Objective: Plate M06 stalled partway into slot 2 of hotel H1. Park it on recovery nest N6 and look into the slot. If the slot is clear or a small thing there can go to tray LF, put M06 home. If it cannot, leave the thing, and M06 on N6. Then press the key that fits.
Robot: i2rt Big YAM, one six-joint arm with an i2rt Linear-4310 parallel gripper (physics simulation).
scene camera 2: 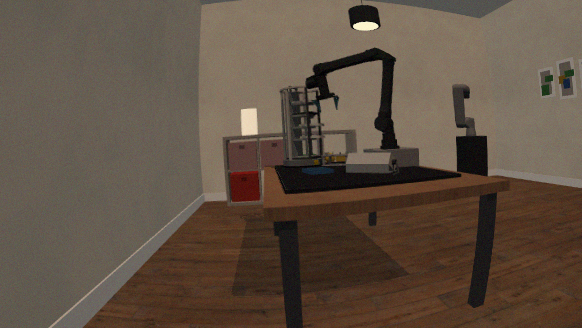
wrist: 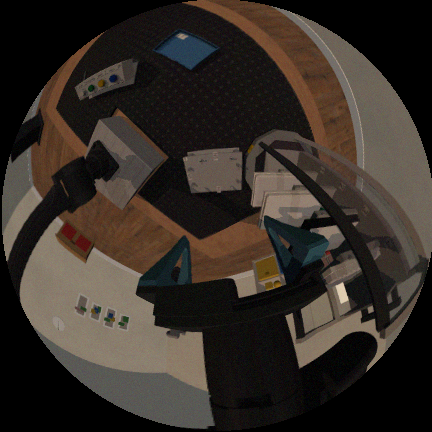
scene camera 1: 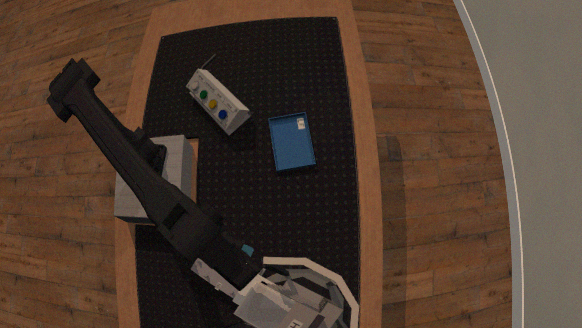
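Pixels of known places: gripper, fingertip midpoint: (scene camera 2: 328, 111) (wrist: 224, 229); arm's base, link origin: (scene camera 2: 389, 148) (wrist: 102, 160) (scene camera 1: 151, 165).
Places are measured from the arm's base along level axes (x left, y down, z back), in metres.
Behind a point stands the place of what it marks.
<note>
My gripper (scene camera 2: 328, 106) @(x -0.222, y -0.220, z -0.299 m) (wrist: 224, 229) @(x -0.222, y -0.220, z -0.299 m) is open and empty, high at the open side of hotel H1 (scene camera 1: 285, 260) @(x -0.225, y -0.378, z -0.452 m) (scene camera 2: 285, 125) @(x -0.270, y -0.154, z -0.553 m) (wrist: 327, 197) @(x -0.226, y -0.226, z -0.422 m). In scene camera 1 the arm hides most of it. Several plates sit stacked in the hotel; their labels are not readable, so I cannot tell which is M06. Slot 2's inside is not clear. The flat grey nest (scene camera 1: 212, 276) @(x -0.277, y 0.028, z -0.229 m) (wrist: 215, 170) @(x -0.244, y 0.028, z -0.271 m) beside the hotel shows its bare top with small pins. Blue tray LF (scene camera 1: 292, 145) @(x 0.127, y 0.086, z -0.386 m) (scene camera 2: 317, 171) @(x 0.217, y 0.075, z -0.383 m) (wrist: 187, 52) @(x 0.113, y 0.085, z -0.380 m) is empty. The key box (scene camera 1: 235, 102) @(x 0.216, y 0.019, z -0.219 m) (scene camera 2: 370, 162) @(x 0.285, y 0.044, z -0.155 m) (wrist: 125, 75) @(x 0.155, y 0.038, z -0.215 m) has white, green, yellow and blue keys.
The arm's grey base block (scene camera 1: 187, 160) @(x 0.043, y 0.055, z -0.097 m) (scene camera 2: 407, 157) @(x 0.075, y 0.045, z 0.080 m) (wrist: 122, 160) @(x -0.056, y 0.000, z -0.065 m) stands at the table edge beside the nest. The hotel's curved dark post passes close to the right finger in the wrist view. The key box and tray stand on the black mat (scene camera 1: 240, 200) @(x -0.042, y 0.088, z -0.267 m), away from the hotel.
</note>
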